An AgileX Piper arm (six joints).
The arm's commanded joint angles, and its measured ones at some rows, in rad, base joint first. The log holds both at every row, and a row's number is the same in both.
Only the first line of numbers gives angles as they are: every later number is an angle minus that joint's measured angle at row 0.
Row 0, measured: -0.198, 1.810, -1.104, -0.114, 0.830, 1.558
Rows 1 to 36, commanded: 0.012, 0.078, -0.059, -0.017, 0.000, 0.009; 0.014, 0.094, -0.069, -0.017, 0.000, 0.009; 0.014, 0.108, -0.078, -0.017, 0.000, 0.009; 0.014, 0.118, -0.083, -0.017, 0.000, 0.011; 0.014, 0.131, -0.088, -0.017, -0.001, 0.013; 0.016, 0.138, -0.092, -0.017, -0.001, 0.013; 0.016, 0.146, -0.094, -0.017, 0.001, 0.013; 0.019, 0.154, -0.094, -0.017, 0.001, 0.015; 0.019, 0.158, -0.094, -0.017, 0.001, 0.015; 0.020, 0.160, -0.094, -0.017, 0.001, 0.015; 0.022, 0.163, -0.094, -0.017, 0.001, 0.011; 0.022, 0.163, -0.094, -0.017, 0.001, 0.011; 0.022, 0.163, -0.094, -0.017, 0.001, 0.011; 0.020, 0.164, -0.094, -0.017, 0.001, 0.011; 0.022, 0.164, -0.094, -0.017, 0.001, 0.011; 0.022, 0.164, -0.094, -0.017, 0.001, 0.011; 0.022, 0.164, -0.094, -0.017, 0.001, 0.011; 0.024, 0.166, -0.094, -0.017, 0.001, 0.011; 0.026, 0.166, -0.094, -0.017, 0.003, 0.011; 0.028, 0.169, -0.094, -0.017, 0.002, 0.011; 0.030, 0.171, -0.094, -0.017, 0.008, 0.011; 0.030, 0.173, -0.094, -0.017, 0.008, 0.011; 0.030, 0.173, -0.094, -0.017, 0.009, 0.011; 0.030, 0.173, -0.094, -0.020, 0.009, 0.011; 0.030, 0.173, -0.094, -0.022, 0.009, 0.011; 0.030, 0.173, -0.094, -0.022, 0.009, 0.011; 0.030, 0.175, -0.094, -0.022, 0.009, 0.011; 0.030, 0.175, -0.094, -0.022, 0.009, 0.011; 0.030, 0.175, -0.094, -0.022, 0.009, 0.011; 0.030, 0.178, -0.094, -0.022, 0.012, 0.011; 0.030, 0.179, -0.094, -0.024, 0.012, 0.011; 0.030, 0.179, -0.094, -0.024, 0.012, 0.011; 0.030, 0.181, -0.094, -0.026, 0.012, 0.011; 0.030, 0.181, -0.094, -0.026, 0.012, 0.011; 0.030, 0.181, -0.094, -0.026, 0.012, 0.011; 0.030, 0.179, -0.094, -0.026, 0.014, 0.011
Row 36, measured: 0.028, 0.176, -0.091, -0.009, 0.002, 0.008
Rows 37 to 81, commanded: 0.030, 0.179, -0.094, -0.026, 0.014, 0.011; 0.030, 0.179, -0.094, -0.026, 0.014, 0.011; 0.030, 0.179, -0.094, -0.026, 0.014, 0.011; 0.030, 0.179, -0.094, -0.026, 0.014, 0.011; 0.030, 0.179, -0.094, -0.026, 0.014, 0.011; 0.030, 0.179, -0.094, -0.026, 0.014, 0.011; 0.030, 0.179, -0.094, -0.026, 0.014, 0.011; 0.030, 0.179, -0.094, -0.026, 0.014, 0.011; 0.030, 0.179, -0.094, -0.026, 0.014, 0.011; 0.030, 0.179, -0.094, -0.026, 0.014, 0.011; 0.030, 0.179, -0.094, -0.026, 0.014, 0.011; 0.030, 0.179, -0.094, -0.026, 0.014, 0.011; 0.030, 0.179, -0.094, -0.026, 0.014, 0.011; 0.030, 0.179, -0.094, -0.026, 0.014, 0.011; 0.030, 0.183, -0.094, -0.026, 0.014, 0.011; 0.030, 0.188, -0.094, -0.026, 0.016, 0.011; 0.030, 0.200, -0.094, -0.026, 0.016, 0.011; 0.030, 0.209, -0.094, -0.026, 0.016, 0.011; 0.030, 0.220, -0.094, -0.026, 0.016, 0.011; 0.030, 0.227, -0.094, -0.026, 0.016, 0.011; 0.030, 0.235, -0.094, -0.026, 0.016, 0.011; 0.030, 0.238, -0.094, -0.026, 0.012, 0.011; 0.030, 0.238, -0.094, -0.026, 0.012, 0.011; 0.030, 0.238, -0.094, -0.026, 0.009, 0.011; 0.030, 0.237, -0.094, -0.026, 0.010, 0.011; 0.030, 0.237, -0.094, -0.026, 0.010, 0.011; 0.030, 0.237, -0.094, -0.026, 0.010, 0.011; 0.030, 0.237, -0.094, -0.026, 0.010, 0.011; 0.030, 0.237, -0.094, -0.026, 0.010, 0.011; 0.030, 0.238, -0.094, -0.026, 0.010, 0.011; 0.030, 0.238, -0.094, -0.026, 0.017, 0.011; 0.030, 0.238, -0.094, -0.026, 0.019, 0.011; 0.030, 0.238, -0.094, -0.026, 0.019, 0.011; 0.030, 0.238, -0.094, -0.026, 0.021, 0.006; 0.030, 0.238, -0.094, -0.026, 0.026, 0.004; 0.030, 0.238, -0.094, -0.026, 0.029, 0.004; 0.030, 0.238, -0.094, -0.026, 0.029, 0.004; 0.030, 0.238, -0.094, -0.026, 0.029, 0.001; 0.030, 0.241, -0.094, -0.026, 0.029, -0.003; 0.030, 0.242, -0.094, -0.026, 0.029, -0.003; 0.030, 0.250, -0.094, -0.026, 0.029, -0.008; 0.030, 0.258, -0.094, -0.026, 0.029, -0.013; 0.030, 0.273, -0.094, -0.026, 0.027, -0.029; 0.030, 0.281, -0.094, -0.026, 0.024, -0.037; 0.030, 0.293, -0.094, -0.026, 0.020, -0.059
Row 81, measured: 0.028, 0.236, -0.104, -0.017, 0.006, -0.010
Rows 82 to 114, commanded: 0.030, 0.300, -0.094, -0.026, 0.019, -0.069; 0.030, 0.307, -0.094, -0.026, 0.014, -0.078; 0.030, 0.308, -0.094, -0.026, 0.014, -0.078; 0.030, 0.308, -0.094, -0.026, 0.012, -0.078; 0.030, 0.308, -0.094, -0.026, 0.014, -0.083; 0.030, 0.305, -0.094, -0.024, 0.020, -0.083; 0.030, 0.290, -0.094, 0.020, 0.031, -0.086; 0.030, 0.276, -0.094, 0.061, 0.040, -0.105; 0.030, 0.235, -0.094, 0.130, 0.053, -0.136; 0.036, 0.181, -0.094, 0.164, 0.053, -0.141; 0.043, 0.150, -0.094, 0.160, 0.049, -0.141; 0.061, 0.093, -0.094, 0.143, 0.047, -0.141; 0.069, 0.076, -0.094, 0.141, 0.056, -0.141; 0.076, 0.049, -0.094, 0.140, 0.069, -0.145; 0.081, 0.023, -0.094, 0.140, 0.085, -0.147; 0.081, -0.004, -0.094, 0.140, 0.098, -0.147; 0.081, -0.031, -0.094, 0.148, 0.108, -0.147; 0.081, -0.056, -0.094, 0.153, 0.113, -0.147; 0.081, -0.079, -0.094, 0.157, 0.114, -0.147; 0.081, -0.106, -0.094, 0.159, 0.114, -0.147; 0.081, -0.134, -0.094, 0.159, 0.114, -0.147; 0.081, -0.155, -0.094, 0.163, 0.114, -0.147; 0.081, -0.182, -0.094, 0.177, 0.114, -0.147; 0.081, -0.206, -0.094, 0.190, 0.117, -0.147; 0.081, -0.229, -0.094, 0.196, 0.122, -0.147; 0.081, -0.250, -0.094, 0.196, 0.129, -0.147; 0.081, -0.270, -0.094, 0.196, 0.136, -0.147; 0.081, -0.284, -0.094, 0.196, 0.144, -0.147; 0.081, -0.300, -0.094, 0.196, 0.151, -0.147; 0.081, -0.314, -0.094, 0.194, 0.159, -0.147; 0.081, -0.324, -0.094, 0.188, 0.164, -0.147; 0.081, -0.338, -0.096, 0.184, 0.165, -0.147; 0.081, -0.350, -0.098, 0.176, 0.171, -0.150
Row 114, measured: 0.069, -0.299, -0.094, 0.134, 0.143, -0.141
